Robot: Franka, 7 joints.
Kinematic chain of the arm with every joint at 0, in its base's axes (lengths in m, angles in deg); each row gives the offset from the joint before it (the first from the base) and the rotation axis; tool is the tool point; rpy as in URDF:
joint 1: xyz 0 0 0.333 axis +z
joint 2: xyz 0 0 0 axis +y
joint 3: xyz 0 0 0.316 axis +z
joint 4: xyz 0.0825 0 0 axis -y
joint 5: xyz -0.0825 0 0.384 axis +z
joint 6: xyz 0 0 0 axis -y
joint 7: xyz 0.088 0 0 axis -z
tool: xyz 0 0 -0.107 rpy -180 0 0
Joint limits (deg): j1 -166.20..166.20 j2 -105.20..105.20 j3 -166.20..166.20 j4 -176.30..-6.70 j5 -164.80..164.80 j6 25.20..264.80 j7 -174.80..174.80
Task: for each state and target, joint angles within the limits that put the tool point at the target. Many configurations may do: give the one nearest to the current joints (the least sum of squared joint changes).
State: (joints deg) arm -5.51 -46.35 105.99 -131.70 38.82 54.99 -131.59
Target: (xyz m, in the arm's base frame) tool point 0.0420 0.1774 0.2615
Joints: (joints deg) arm -13.25 -49.40 90.74 -157.56 22.02 46.25 -131.59
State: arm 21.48 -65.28 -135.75 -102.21 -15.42 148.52 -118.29
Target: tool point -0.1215 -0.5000 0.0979
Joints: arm 17.30 -55.66 -127.94 -124.92 -15.47 141.29 -118.29
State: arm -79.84 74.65 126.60 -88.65 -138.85 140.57 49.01
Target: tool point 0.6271 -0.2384 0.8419
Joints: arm -51.67 63.83 122.49 -47.53 -141.57 131.32 49.01
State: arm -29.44 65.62 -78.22 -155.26 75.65 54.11 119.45
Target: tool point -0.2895 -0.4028 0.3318
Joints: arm -50.78 62.47 -98.63 -127.79 86.45 68.08 119.45
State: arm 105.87 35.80 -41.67 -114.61 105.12 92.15 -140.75
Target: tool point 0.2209 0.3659 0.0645
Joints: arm 98.87 45.95 -44.54 -135.11 101.03 93.71 -140.75
